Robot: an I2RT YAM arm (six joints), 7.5 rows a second.
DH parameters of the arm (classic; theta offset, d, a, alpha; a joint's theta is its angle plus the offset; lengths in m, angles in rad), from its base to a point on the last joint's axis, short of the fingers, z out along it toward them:
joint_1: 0 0.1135 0.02 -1.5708
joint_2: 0 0 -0.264 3.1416
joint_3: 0.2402 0 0.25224 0
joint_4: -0.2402 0 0.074 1.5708
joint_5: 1.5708 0 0 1.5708
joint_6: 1.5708 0.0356 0 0
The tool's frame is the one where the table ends.
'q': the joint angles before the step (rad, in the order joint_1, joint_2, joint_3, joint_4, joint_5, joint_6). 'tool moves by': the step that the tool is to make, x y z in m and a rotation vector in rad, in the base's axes. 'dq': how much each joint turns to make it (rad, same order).
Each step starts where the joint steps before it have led.
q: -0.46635, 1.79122, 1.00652, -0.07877, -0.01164, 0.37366
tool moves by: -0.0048, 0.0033, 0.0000, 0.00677, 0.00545, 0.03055
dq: -0.00003, -0.01855, -0.02061, -0.00633, -0.02252, -0.02101
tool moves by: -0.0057, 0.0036, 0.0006, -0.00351, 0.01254, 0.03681
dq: 0.00017, -0.02274, -0.02173, -0.01207, -0.01667, -0.03382
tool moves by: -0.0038, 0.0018, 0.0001, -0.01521, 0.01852, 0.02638
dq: -0.00027, -0.01311, -0.01173, -0.01283, 0.00021, -0.03454
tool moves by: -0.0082, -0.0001, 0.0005, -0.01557, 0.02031, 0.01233
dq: -0.01069, -0.02462, -0.02291, -0.01429, 0.00381, -0.03243
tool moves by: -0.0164, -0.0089, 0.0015, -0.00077, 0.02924, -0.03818
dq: -0.04597, -0.03507, -0.02543, -0.03558, 0.00698, -0.01511
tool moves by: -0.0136, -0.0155, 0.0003, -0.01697, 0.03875, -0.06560
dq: -0.05833, -0.00879, -0.00120, -0.03202, 0.03245, -0.01447
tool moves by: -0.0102, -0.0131, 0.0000, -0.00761, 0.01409, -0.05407
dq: -0.04918, -0.00192, -0.00006, -0.00910, 0.01450, -0.00417
